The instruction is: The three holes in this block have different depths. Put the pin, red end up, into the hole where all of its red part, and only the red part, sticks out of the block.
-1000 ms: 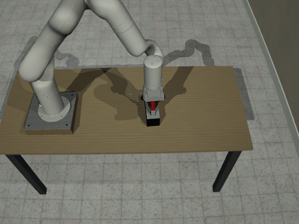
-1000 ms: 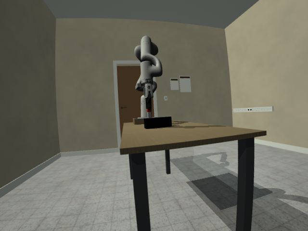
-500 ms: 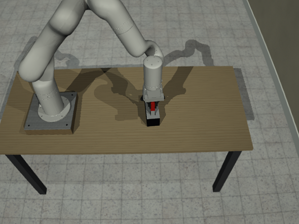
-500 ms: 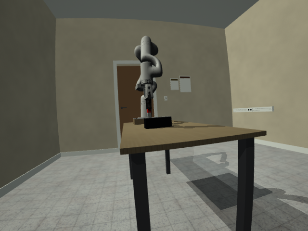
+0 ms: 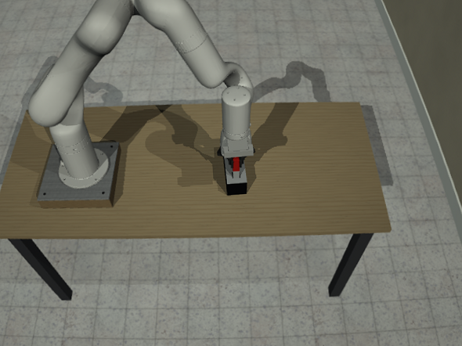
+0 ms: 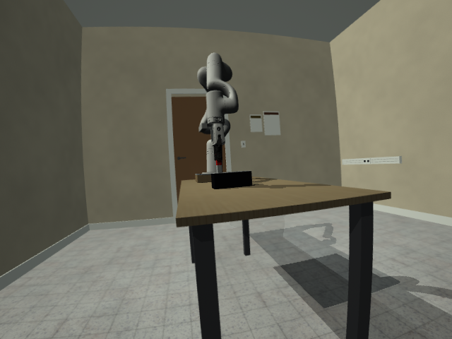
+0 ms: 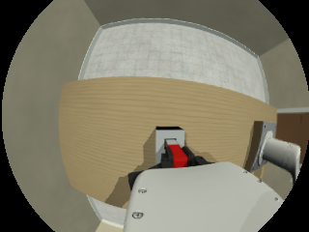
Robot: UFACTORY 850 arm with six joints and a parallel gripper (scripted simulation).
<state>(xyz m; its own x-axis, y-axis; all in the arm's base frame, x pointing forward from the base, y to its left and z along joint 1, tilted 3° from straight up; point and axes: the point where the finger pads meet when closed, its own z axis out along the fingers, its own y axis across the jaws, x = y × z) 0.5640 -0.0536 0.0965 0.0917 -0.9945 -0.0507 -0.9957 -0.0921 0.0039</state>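
My hand is 10 mm above the pin. Also, from my hand: black block: 10 mm behind, 60 mm to the left, 120 mm below.
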